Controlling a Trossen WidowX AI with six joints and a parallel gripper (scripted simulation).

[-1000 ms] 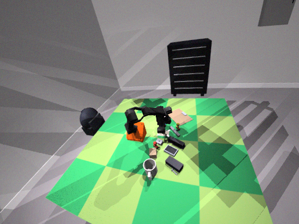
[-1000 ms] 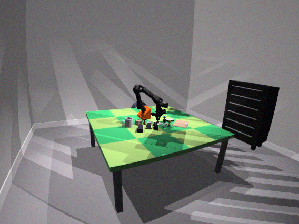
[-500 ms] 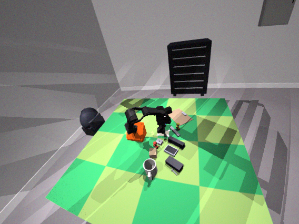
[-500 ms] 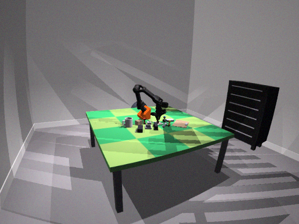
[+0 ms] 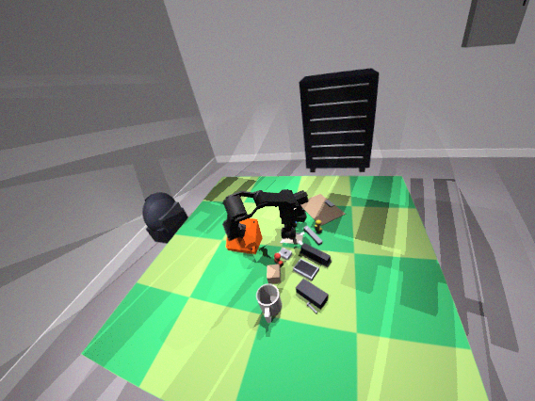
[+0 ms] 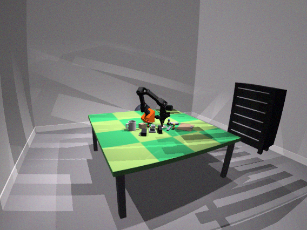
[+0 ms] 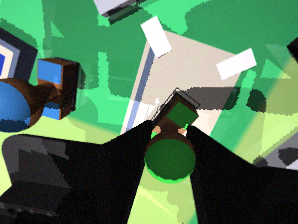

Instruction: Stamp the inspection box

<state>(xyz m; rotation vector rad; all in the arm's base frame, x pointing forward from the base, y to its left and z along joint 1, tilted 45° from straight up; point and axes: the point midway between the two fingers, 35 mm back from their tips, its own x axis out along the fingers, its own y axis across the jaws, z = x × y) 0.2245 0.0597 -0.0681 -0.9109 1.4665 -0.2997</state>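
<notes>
Right now the green-knobbed pass stamp is 1 cm below my gripper tip. From my gripper tip the other things lie so: blue-knobbed stamp: 8 cm to the left, 2 cm behind, 1 cm below; white card: 3 cm below, 1 cm ahead; grey bar: 10 cm ahead, 4 cm to the left, 2 cm below.
</notes>
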